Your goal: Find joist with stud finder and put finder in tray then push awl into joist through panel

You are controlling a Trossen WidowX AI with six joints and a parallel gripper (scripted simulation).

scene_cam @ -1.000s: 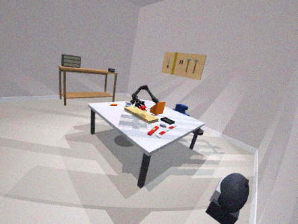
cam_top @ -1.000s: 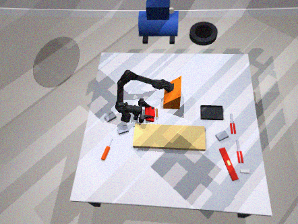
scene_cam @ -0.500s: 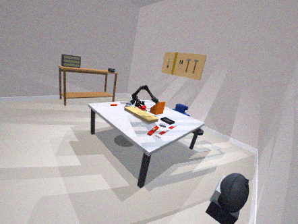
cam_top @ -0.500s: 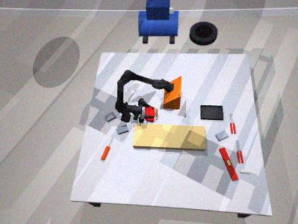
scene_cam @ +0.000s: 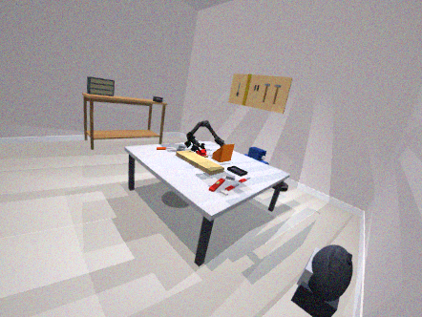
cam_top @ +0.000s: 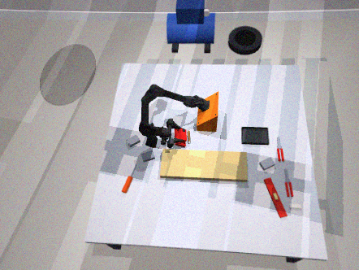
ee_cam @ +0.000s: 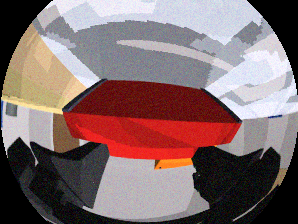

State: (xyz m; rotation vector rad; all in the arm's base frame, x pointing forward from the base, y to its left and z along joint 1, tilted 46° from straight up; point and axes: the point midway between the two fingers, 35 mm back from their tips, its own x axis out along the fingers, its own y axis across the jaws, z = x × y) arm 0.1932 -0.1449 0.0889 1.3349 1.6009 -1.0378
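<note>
Right now my gripper tip is 10 mm past the red stud finder and 10 mm above it. From my gripper tip the other things lie so: red level: 340 mm ahead, 560 mm to the left, 50 mm below; then black tray: 50 mm behind, 460 mm to the left, 50 mm below; then awl: 10 mm ahead, 40 mm to the left, 50 mm below.
</note>
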